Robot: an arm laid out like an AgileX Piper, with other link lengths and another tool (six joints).
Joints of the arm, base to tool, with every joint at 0 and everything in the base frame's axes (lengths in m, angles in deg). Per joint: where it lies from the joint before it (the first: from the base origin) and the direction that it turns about. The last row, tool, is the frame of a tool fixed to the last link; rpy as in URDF.
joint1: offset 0 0 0.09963 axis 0 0 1
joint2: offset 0 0 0 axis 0 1 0
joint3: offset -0.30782 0 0.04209 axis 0 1 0
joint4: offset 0.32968 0 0.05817 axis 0.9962 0 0.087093
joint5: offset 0 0 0 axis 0 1 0
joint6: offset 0.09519 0 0.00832 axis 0.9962 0 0.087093
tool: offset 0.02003 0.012 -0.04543 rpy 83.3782 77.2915 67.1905
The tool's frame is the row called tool.
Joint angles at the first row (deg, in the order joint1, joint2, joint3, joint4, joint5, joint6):
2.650, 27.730, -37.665, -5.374, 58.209, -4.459
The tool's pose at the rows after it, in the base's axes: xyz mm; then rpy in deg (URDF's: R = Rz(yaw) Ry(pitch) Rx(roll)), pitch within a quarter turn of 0, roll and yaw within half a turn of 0:
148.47, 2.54, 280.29, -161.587, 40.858, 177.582
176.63, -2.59, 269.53, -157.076, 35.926, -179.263
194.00, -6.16, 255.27, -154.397, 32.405, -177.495
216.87, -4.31, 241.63, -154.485, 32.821, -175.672
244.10, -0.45, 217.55, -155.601, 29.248, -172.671
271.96, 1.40, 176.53, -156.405, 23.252, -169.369
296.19, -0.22, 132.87, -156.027, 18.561, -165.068
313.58, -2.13, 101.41, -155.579, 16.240, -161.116
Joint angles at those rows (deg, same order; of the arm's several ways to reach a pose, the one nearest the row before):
2.647, 38.529, -40.955, -5.994, 56.934, -4.578
2.648, 46.339, -42.606, -8.885, 55.843, -5.124
2.648, 51.335, -42.749, -11.049, 54.533, -5.113
2.650, 55.942, -42.956, -10.425, 49.454, -6.303
2.650, 63.616, -43.953, -7.528, 45.866, -10.543
2.650, 73.783, -44.720, -5.515, 42.135, -14.949
2.649, 83.672, -45.746, -5.321, 37.556, -19.131
2.649, 90.696, -47.033, -5.321, 33.746, -22.864

